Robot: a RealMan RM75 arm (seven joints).
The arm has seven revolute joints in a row. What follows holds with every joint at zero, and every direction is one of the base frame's. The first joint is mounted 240.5 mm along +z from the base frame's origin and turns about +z. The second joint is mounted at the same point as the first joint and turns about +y. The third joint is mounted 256 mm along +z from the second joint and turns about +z. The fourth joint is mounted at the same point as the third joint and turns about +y. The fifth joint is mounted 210 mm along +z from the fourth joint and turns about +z. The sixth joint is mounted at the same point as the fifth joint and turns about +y. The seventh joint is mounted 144 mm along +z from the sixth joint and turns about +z. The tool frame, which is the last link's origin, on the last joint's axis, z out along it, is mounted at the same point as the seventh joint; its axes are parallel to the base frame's.
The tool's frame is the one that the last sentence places.
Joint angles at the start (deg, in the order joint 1, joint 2, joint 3, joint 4, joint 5, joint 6, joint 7):
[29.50, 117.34, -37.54, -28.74, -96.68, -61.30, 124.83]
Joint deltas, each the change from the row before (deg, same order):
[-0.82, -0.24, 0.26, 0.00, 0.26, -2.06, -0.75]
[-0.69, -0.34, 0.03, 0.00, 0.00, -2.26, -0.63]
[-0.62, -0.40, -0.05, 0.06, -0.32, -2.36, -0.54]
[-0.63, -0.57, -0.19, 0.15, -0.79, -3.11, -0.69]
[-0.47, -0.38, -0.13, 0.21, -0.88, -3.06, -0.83]
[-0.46, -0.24, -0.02, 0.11, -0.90, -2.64, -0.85]
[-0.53, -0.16, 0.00, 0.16, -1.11, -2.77, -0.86]
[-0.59, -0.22, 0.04, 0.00, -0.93, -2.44, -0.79]
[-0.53, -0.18, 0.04, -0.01, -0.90, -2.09, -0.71]
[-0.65, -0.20, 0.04, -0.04, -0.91, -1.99, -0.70]
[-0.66, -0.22, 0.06, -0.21, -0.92, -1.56, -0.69]
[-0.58, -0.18, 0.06, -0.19, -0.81, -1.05, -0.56]
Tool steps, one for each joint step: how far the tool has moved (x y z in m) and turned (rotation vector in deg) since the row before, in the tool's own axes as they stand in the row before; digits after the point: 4 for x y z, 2 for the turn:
[0.0019, -0.0009, -0.0059, -1.09, 0.45, -0.22]
[0.0022, 0.0002, -0.0054, -1.19, 0.93, -0.48]
[0.0029, 0.0004, -0.0052, -1.13, 1.31, -0.57]
[0.0045, 0.0012, -0.0059, -1.43, 2.18, -0.95]
[0.0058, 0.0021, -0.0043, -1.59, 2.29, -0.93]
[0.0058, 0.0018, -0.0038, -1.35, 1.98, -0.85]
[0.0074, 0.0018, -0.0038, -1.39, 2.19, -0.69]
[0.0059, 0.0014, -0.0046, -1.14, 1.75, -0.68]
[0.0055, 0.0012, -0.0040, -0.94, 1.56, -0.57]
[0.0058, 0.0008, -0.0048, -0.78, 1.47, -0.47]
[0.0048, 0.0001, -0.0050, -0.36, 1.22, -0.59]
[0.0040, -0.0005, -0.0043, -0.05, 0.93, -0.44]

